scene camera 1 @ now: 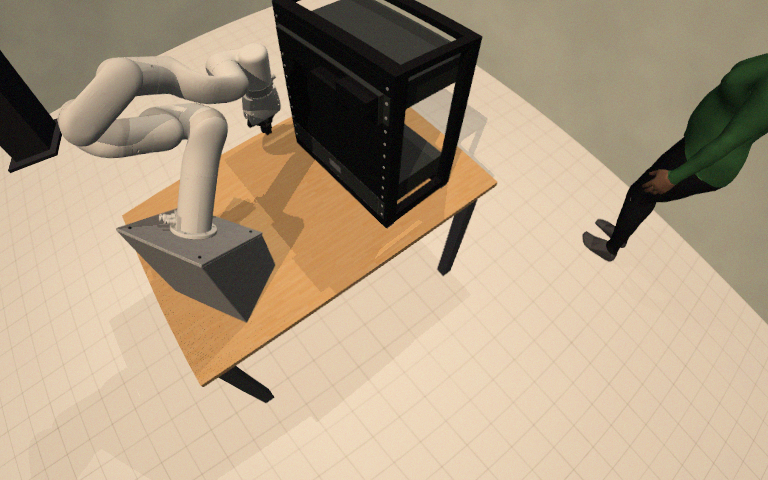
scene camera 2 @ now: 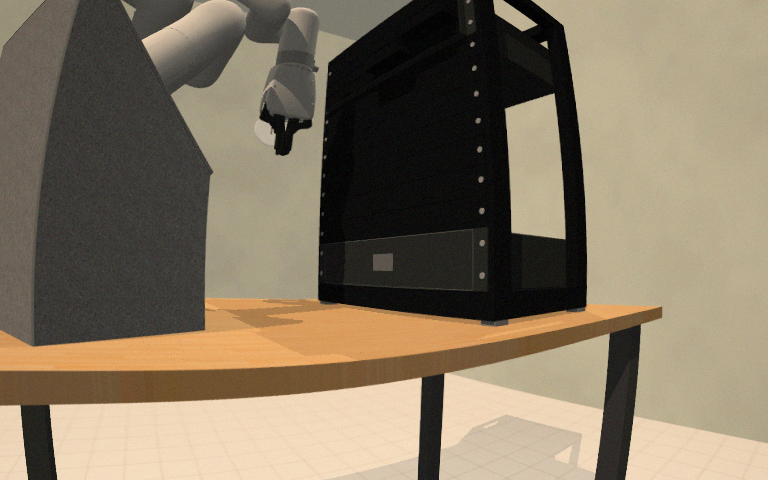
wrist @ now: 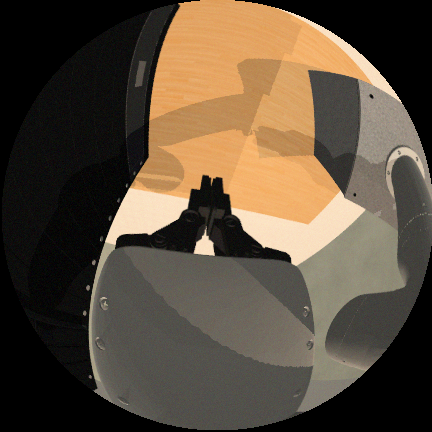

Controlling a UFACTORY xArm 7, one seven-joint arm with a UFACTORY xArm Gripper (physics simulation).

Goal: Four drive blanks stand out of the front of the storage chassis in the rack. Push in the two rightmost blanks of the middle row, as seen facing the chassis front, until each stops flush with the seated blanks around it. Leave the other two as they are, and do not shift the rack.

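Frame: origin at the arm's base, x ahead, y left, z up, level; metres.
Where they show: gripper, fingertip midpoint: (scene camera 1: 267, 131) (scene camera 2: 282, 154) (wrist: 208, 189); arm's base, link origin: (scene camera 1: 193, 230) (scene camera 2: 101, 104) (wrist: 405, 175).
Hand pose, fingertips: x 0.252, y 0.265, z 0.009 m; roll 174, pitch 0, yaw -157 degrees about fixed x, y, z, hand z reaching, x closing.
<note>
Things, the pixels of their top centre, and the offset from my fingertips. "spot": a spot on its surface instead. Level surfaces: height alone.
- black rack, surface spot: (scene camera 2: 572, 169) spot: 0.516 m ahead, 0.171 m right, 0.024 m down
- wooden table, surface height: 0.288 m down
- lighter panel, top centre: (scene camera 2: 385, 237) (wrist: 125, 74) (scene camera 1: 335, 156) 0.193 m ahead, 0.032 m right, 0.152 m down
The black rack (scene camera 1: 459, 113) (scene camera 2: 572, 169) stands upright on the table. The dark storage chassis front (scene camera 1: 339, 124) (scene camera 2: 402, 169) (wrist: 65, 135) faces the arm's base. Dark raised blocks show high on it, one toward the left (scene camera 1: 322, 79) and a wider one toward the right (scene camera 1: 362, 93). Dark protruding shapes also show in scene camera 2 (scene camera 2: 396, 86). It is too dark to tell single blanks, their rows or how far each stands out. My gripper (scene camera 1: 267, 131) (scene camera 2: 283, 151) (wrist: 208, 189) is shut and empty, fingers pointing down, in front of the rack's far left side, apart from it.
The wooden table (scene camera 1: 317, 226) (scene camera 2: 362, 350) (wrist: 215, 45) carries the rack and the arm's grey wedge base (scene camera 1: 226, 271) (scene camera 2: 124, 226) (wrist: 335, 120). A lighter panel (scene camera 1: 353, 175) (scene camera 2: 424, 260) fills the rack's lower front. A person in green (scene camera 1: 719, 135) stands beyond the table.
</note>
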